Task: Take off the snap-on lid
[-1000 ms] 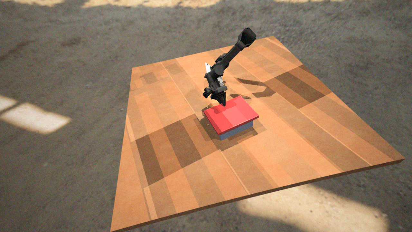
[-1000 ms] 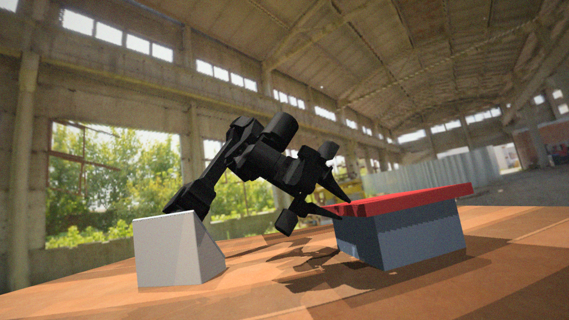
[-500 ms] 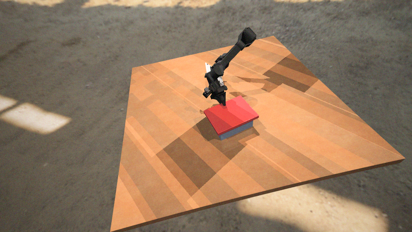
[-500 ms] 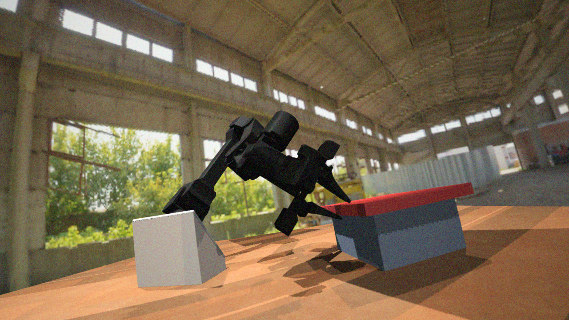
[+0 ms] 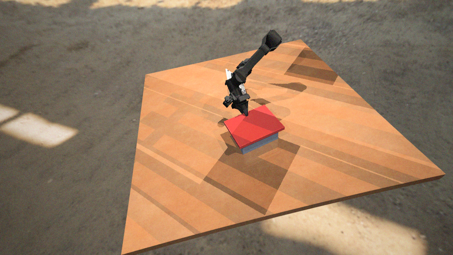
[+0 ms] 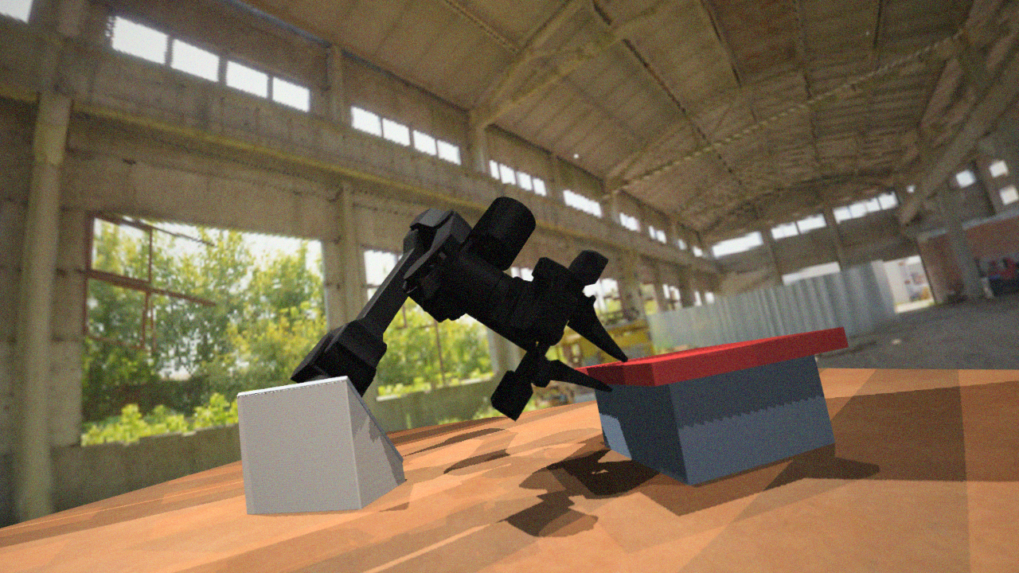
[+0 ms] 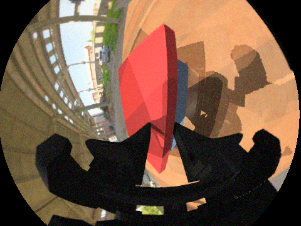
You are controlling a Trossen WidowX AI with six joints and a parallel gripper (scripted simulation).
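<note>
Right now the red lid is 70 mm ahead of my gripper tip, 20 mm to the left of it and 10 mm above it. From my gripper tip the other things lie so: storage box 70 mm ahead, 20 mm to the left, 40 mm below.
</note>
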